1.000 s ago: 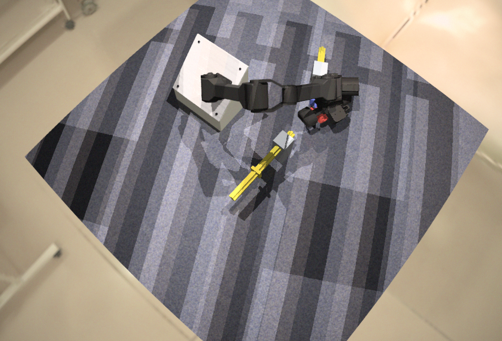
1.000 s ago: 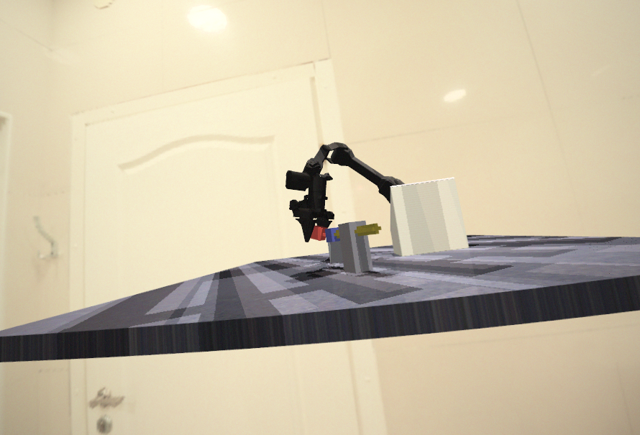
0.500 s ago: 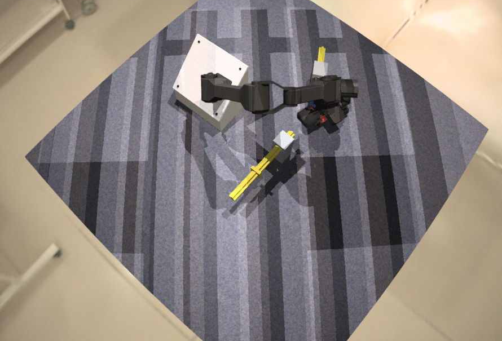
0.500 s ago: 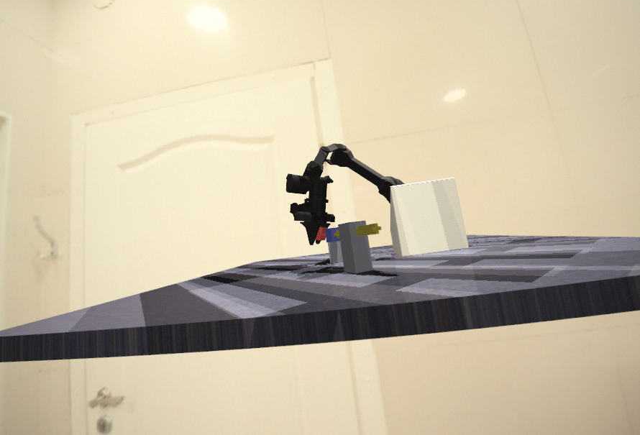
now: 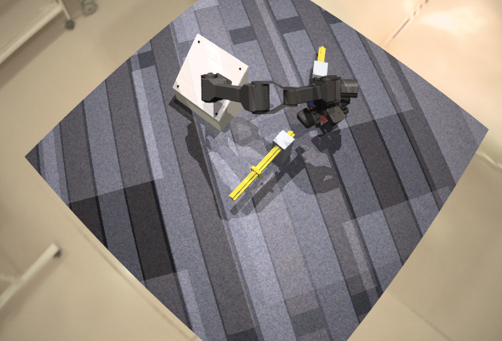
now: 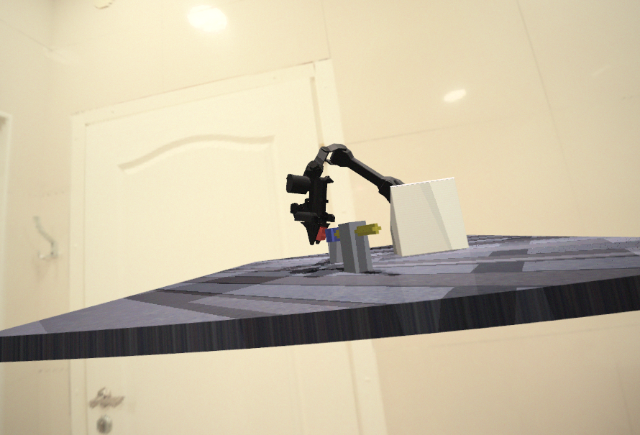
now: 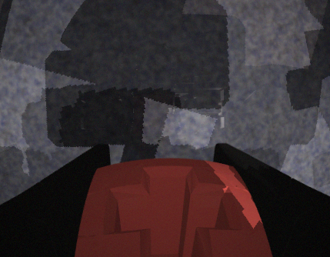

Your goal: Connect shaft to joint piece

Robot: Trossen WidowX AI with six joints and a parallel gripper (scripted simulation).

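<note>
Now: the red joint piece 30 mm above my gripper tip, 20 mm behind it and 10 mm to the left of it.
</note>
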